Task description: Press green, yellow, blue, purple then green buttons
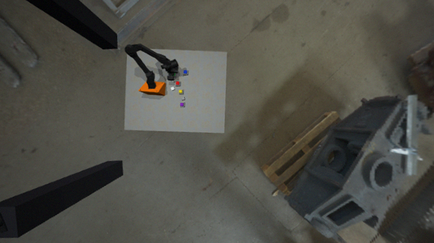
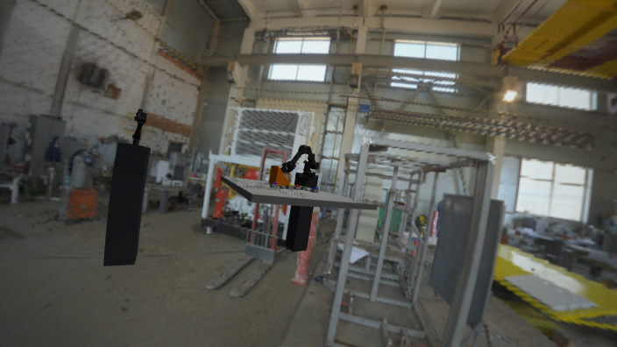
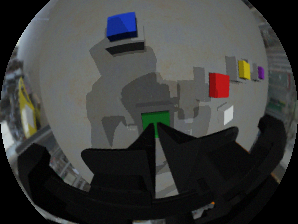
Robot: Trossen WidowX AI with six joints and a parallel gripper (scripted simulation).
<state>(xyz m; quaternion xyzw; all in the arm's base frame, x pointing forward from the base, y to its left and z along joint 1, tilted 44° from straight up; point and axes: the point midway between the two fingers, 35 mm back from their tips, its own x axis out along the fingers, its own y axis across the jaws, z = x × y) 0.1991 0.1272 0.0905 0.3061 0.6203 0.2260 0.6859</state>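
Now: the green button 1 cm below my gripper tip. Also, from my gripper tip: red button (10 cm to the right, 4 cm ahead); then blue button (13 cm ahead, 2 cm to the left); then yellow button (19 cm to the right, 7 cm ahead).
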